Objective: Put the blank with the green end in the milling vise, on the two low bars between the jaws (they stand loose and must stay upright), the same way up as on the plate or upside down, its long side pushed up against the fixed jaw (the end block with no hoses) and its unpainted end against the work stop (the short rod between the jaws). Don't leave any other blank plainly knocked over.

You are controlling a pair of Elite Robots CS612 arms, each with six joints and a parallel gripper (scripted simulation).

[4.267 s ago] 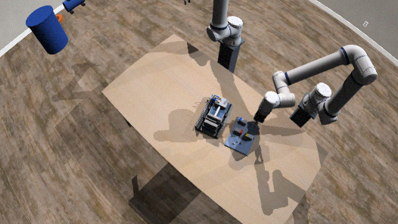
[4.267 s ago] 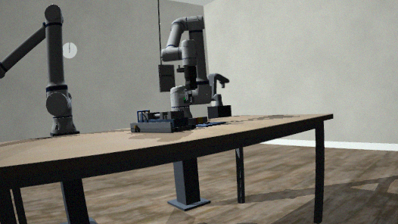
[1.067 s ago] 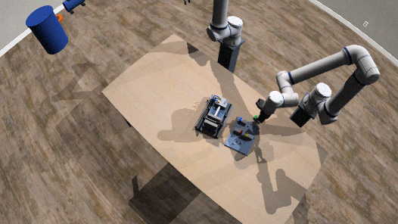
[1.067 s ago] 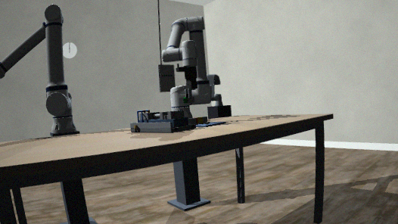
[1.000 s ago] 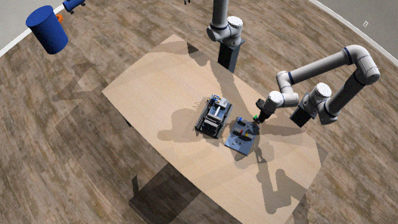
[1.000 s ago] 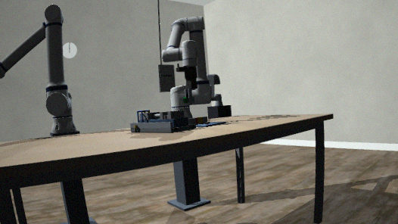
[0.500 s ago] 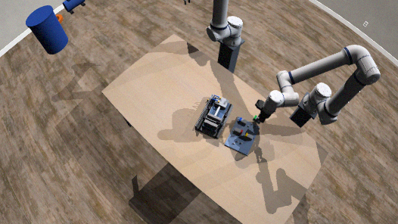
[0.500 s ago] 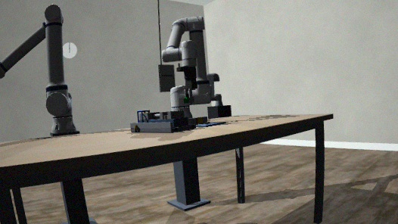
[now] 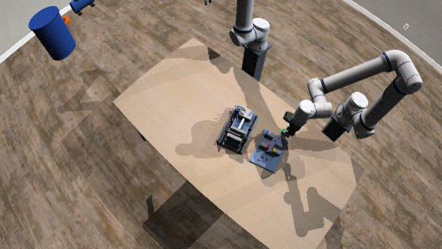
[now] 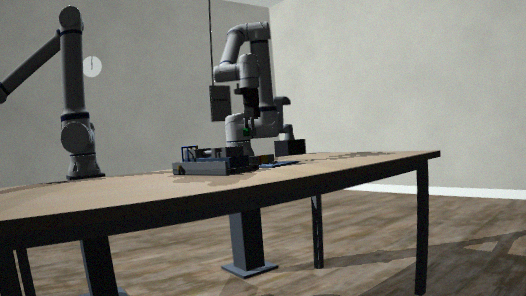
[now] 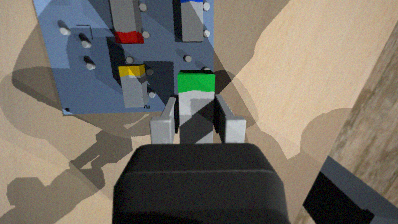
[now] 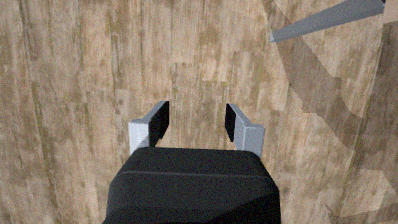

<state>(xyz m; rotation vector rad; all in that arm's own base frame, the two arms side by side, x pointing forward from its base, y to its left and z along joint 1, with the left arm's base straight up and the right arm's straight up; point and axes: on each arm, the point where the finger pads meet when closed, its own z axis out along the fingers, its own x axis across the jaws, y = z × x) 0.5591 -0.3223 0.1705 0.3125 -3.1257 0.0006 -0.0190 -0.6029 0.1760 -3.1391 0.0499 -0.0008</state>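
Observation:
Now: the fixed jaw 24 cm ahead of my left hand, 23 cm to the right of it and 9 cm below it. From my left hand the other things lie so: blue-ended blank: 14 cm below, 9 cm to the right, 3 cm ahead; green-ended blank: 2 cm below; yellow-ended blank: 14 cm below, 9 cm ahead, 3 cm to the left.

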